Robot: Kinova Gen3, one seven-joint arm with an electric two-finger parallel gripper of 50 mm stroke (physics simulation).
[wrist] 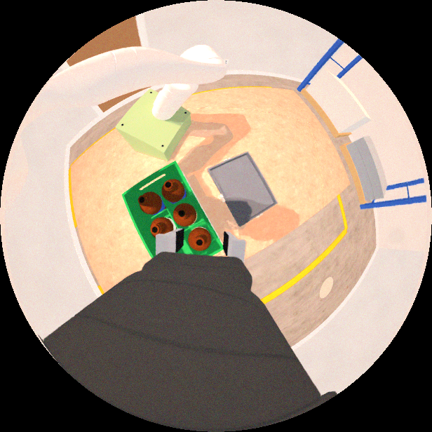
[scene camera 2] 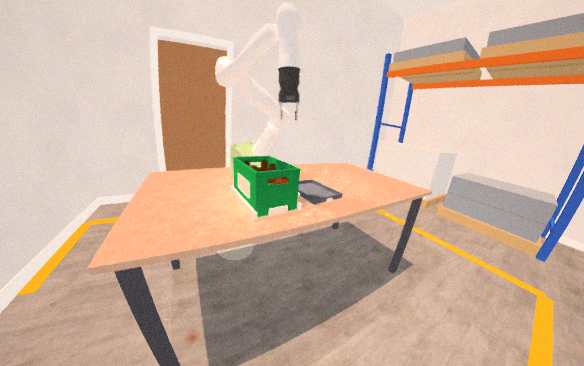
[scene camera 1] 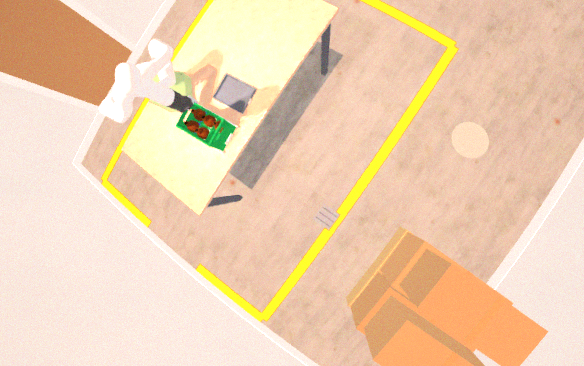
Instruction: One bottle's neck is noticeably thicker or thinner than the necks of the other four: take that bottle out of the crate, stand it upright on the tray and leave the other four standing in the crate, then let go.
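Places are measured from the arm's base along level axes (x left, y back, z up), in millimetres.
Pixels of known places: gripper, fingertip midpoint: [scene camera 2: 288, 120] [scene camera 1: 193, 105]; arm's base, origin of the base link: [scene camera 2: 257, 153].
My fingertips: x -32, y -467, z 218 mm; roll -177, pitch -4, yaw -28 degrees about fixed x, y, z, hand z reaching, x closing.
Observation:
Ahead of a thing's pixels: the offset from my fingertips to its top centre. "spot": to the spot under its first point. Level surfaces: height alone.
The green crate {dx -73, dy +59, dz -181 mm} [scene camera 1: 222, 137] [scene camera 2: 277, 195] [wrist: 136, 215] stands on the table. Several brown bottles stand in it, among them one [wrist: 151, 202] at its far left, one [wrist: 174, 190] beside that, one [wrist: 185, 214] in the middle, one [wrist: 161, 227] left of that and one [wrist: 199, 239] nearest the fingers in the wrist view. I cannot tell which neck differs in thickness. The grey tray {spot: dx +222, dy +86, dz -351 mm} [scene camera 1: 234, 92] [scene camera 2: 320, 191] [wrist: 245, 185] lies flat beside the crate, with no bottle on it. My gripper [scene camera 2: 289, 118] [wrist: 203, 238] is open and empty, pointing down high above the crate. Its fingertips are hidden in scene camera 1.
The arm's pale green base [scene camera 2: 242, 149] [wrist: 155, 125] stands behind the crate. The crate's high walls rise around the bottles. The table {dz -356 mm} [scene camera 1: 165, 160] [scene camera 2: 190, 215] has its front edge close to the crate. A blue-posted shelf rack [scene camera 2: 380, 115] stands beyond the table at the right.

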